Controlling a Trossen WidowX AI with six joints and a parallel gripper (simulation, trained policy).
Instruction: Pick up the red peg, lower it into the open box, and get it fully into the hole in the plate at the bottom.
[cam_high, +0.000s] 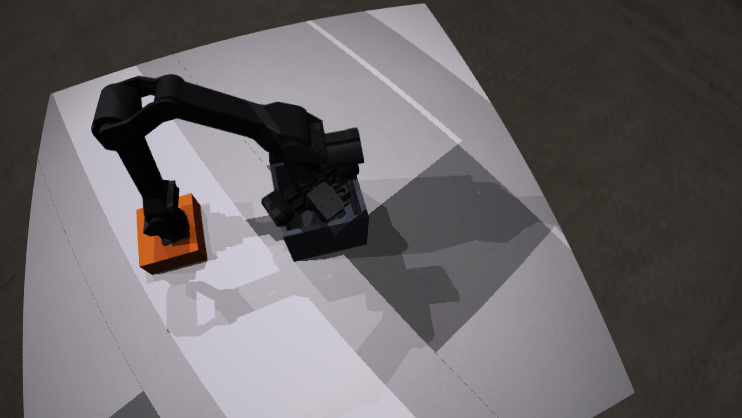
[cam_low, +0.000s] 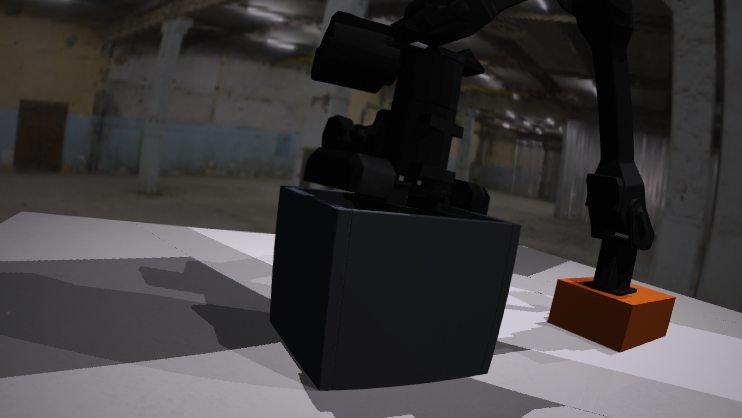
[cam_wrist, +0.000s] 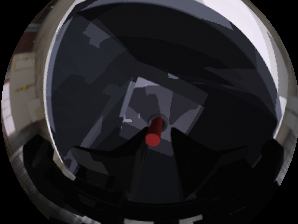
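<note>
My gripper tip is now 1 cm short of the red peg and 1 cm above it. Also, from my gripper tip: grey plate: 2 cm below.
</note>
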